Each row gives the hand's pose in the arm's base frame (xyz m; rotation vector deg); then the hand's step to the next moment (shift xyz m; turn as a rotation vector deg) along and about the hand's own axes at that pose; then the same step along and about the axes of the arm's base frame.
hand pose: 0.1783 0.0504 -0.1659 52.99 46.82 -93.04
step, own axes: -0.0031 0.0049 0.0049 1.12 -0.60 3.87
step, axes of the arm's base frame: 0.0044 -0.0039 0.0047 -1.40 -3.73 0.86
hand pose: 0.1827 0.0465 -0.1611 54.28 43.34 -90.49
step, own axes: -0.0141 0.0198 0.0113 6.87 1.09 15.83
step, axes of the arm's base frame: 0.0186 -0.0071 0.0180 -2.47 -17.04 1.54
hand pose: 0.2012 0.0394 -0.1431 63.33 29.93 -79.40
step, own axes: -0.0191 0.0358 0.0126 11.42 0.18 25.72
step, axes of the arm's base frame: 0.0263 -0.0071 0.0326 -5.45 -27.55 1.81
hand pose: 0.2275 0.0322 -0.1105 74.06 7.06 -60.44
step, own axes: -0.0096 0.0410 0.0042 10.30 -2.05 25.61
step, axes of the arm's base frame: 0.0210 -0.0020 0.0367 -7.56 -26.61 0.85
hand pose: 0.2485 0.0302 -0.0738 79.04 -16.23 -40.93
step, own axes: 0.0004 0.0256 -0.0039 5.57 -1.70 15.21
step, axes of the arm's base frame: 0.0101 0.0035 0.0236 -5.05 -15.48 0.17
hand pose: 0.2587 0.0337 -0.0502 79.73 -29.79 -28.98
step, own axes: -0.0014 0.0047 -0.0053 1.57 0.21 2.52
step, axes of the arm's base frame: 0.0023 0.0055 0.0040 -0.31 -2.91 0.55
